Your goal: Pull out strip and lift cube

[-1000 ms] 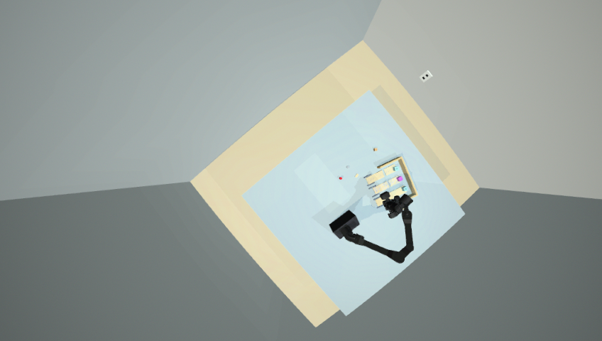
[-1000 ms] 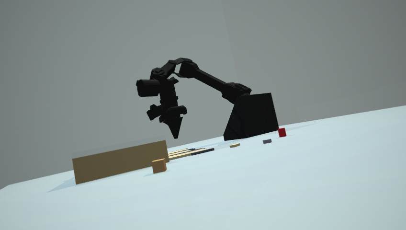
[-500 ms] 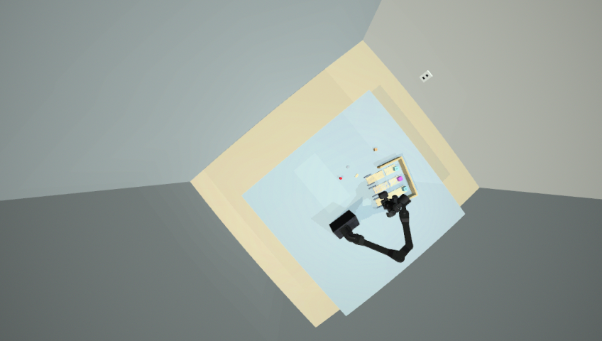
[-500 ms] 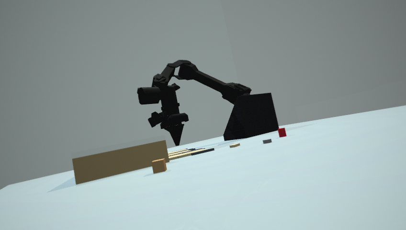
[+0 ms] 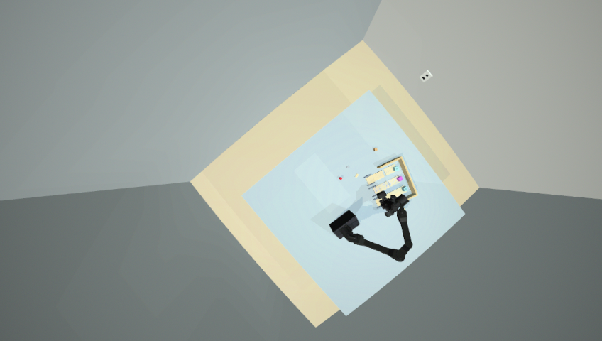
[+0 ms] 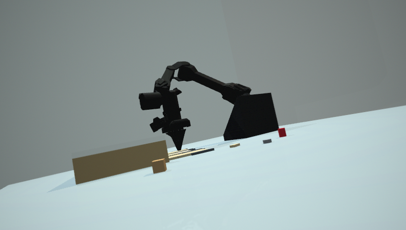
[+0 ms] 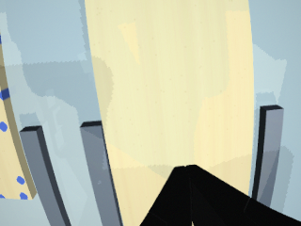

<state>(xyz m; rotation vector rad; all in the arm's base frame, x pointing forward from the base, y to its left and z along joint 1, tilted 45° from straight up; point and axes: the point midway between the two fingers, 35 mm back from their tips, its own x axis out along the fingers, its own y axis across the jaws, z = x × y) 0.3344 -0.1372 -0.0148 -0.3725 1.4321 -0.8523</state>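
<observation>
The strip lies 10 cm ahead of my gripper tip and 3 cm to the right of it. Also, from my gripper tip: grey piece: 37 cm to the left, 1 cm behind; then red cylinder: 34 cm to the left, 11 cm behind; then orange block: 33 cm to the left, 24 cm ahead.
</observation>
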